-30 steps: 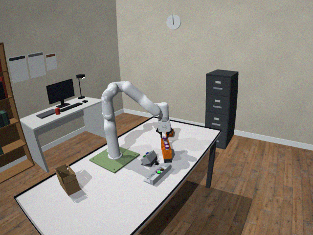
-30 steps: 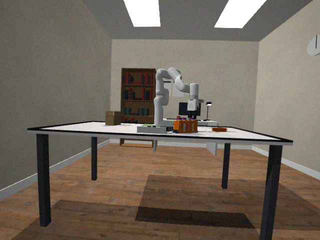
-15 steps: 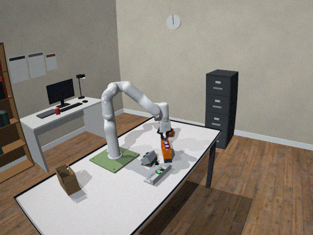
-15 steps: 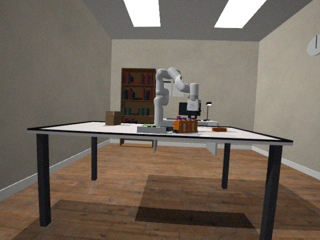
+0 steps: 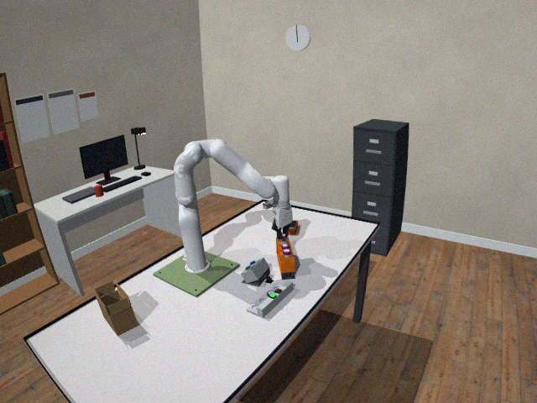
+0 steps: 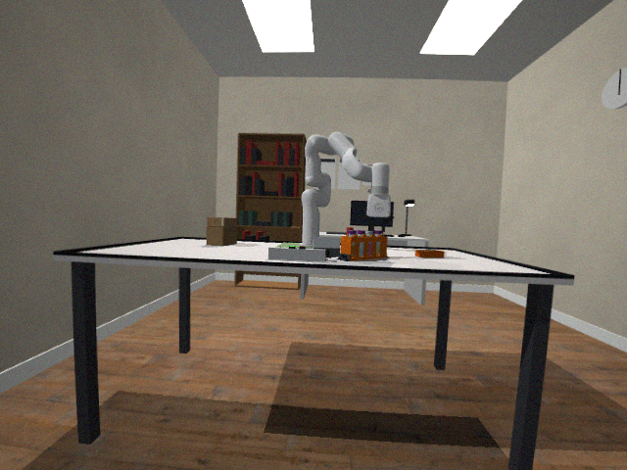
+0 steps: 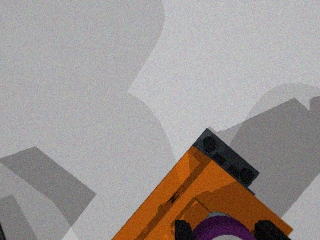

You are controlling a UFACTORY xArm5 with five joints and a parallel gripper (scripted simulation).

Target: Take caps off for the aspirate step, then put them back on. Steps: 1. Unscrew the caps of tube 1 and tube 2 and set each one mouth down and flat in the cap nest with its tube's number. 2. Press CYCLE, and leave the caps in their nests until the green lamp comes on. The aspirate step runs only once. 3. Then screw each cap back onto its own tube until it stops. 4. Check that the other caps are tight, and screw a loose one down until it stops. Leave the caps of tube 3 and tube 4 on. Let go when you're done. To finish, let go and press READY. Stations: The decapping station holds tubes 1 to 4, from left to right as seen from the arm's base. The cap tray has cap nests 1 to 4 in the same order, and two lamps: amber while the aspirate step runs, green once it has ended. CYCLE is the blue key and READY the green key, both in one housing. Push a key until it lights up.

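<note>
Right now my hand is 10 mm above the purple cap marked 1. Also, from my hand: grey key housing: 230 mm to the right, 80 mm below, 20 mm behind; cap 4: 130 mm to the right, 90 mm ahead, 10 mm below; blue cycle key: 210 mm to the right, 60 mm below, 40 mm behind.
</note>
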